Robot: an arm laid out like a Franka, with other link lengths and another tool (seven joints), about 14 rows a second.
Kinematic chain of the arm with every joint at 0, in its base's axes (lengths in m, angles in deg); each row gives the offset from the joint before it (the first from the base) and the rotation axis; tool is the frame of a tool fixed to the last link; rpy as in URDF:
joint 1: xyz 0 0 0.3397 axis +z
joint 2: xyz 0 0 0 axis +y
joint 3: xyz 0 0 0.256 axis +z
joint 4: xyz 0.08 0 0 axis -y
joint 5: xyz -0.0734 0 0.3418 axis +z
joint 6: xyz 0 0 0 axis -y
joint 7: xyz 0.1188 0 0 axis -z
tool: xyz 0.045 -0.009 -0.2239 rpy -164 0 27.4
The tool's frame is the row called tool.
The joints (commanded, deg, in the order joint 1, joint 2, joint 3, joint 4, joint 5, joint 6, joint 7), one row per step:
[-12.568, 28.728, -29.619, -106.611, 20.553, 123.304, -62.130]
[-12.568, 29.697, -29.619, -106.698, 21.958, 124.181, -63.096]
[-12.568, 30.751, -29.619, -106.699, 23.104, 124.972, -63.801]
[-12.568, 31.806, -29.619, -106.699, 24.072, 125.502, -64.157]
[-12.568, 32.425, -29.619, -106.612, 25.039, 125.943, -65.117]
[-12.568, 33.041, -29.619, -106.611, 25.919, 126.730, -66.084]
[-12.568, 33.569, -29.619, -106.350, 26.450, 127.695, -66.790]
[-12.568, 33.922, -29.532, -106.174, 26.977, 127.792, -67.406]
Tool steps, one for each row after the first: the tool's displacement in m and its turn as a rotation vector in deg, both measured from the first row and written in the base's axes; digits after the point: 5 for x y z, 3 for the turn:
[0.00032, -0.00008, -0.00736, 0.270, -0.461, -0.016]
[0.00001, -0.00055, -0.01527, 0.416, -0.658, -0.113]
[-0.00143, -0.00055, -0.02384, 0.657, -0.546, -0.440]
[-0.00078, -0.00048, -0.02770, 0.840, -0.946, -0.147]
[-0.00017, -0.00145, -0.03148, 0.735, -1.423, 0.170]
[0.00239, -0.00434, -0.03245, 0.137, -2.031, 0.534]
[0.00365, -0.00332, -0.03432, 0.315, -2.265, 0.891]

